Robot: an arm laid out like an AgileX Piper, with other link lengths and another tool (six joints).
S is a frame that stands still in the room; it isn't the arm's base.
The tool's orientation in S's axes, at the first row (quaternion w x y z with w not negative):
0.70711 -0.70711 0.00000 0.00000
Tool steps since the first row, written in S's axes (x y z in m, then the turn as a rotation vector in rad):
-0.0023 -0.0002 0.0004 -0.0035 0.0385 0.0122
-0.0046 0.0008 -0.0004 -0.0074 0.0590 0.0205
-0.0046 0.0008 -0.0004 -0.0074 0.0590 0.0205
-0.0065 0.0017 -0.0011 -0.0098 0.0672 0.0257
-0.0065 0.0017 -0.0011 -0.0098 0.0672 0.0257
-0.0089 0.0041 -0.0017 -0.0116 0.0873 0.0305
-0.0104 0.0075 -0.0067 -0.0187 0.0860 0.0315
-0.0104 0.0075 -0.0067 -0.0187 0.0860 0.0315
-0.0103 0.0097 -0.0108 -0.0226 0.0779 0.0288
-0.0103 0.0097 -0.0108 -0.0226 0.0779 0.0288
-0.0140 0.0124 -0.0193 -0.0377 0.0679 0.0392
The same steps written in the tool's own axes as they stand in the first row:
-0.0023 -0.0004 -0.0002 -0.0035 -0.0122 0.0385
-0.0046 0.0004 0.0008 -0.0074 -0.0205 0.0590
-0.0046 0.0004 0.0008 -0.0074 -0.0205 0.0590
-0.0065 0.0011 0.0017 -0.0098 -0.0257 0.0672
-0.0065 0.0011 0.0017 -0.0098 -0.0257 0.0672
-0.0089 0.0017 0.0041 -0.0116 -0.0305 0.0873
-0.0104 0.0067 0.0075 -0.0187 -0.0315 0.0860
-0.0104 0.0067 0.0075 -0.0187 -0.0315 0.0860
-0.0103 0.0108 0.0097 -0.0226 -0.0288 0.0779
-0.0103 0.0108 0.0097 -0.0226 -0.0288 0.0779
-0.0140 0.0193 0.0124 -0.0377 -0.0392 0.0679

